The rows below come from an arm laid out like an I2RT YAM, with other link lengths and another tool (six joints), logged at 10 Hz.
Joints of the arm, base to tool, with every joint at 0 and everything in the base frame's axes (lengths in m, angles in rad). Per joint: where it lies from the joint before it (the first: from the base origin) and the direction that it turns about. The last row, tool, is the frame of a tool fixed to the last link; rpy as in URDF.
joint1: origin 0.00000 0.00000 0.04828 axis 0 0 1
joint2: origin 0.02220 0.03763 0.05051 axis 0 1 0
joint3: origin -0.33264 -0.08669 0.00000 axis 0 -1 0
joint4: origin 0.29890 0.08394 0.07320 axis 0 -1 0
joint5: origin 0.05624 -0.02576 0.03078 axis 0 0 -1
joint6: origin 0.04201 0.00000 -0.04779 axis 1 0 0
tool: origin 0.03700 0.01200 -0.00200 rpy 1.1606 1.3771 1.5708
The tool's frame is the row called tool.
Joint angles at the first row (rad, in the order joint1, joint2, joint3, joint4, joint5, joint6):
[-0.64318, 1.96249, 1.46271, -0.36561, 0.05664, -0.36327]
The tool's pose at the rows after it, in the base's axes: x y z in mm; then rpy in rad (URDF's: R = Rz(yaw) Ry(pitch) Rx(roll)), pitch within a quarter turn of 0, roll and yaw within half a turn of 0:
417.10 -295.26 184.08 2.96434 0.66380 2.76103
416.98 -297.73 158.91 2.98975 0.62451 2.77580
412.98 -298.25 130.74 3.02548 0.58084 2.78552
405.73 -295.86 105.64 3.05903 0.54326 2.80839
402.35 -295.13 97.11 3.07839 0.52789 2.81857
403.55 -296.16 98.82 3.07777 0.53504 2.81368
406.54 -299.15 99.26 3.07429 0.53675 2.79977
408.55 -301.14 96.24 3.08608 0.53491 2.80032
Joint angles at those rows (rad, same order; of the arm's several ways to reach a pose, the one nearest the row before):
[-0.64353, 1.97027, 1.39290, -0.29851, 0.06713, -0.40038]
[-0.64362, 2.00972, 1.37113, -0.26827, 0.09078, -0.41902]
[-0.64283, 2.04587, 1.33301, -0.22603, 0.12985, -0.43448]
[-0.64285, 2.06992, 1.28317, -0.17591, 0.15802, -0.46101]
[-0.64289, 2.07758, 1.26450, -0.15703, 0.17476, -0.47316]
[-0.64315, 2.07743, 1.26951, -0.15646, 0.17496, -0.46797]
[-0.64391, 2.08753, 1.28765, -0.16580, 0.17867, -0.45652]
[-0.64276, 2.09939, 1.29500, -0.15997, 0.19084, -0.45691]

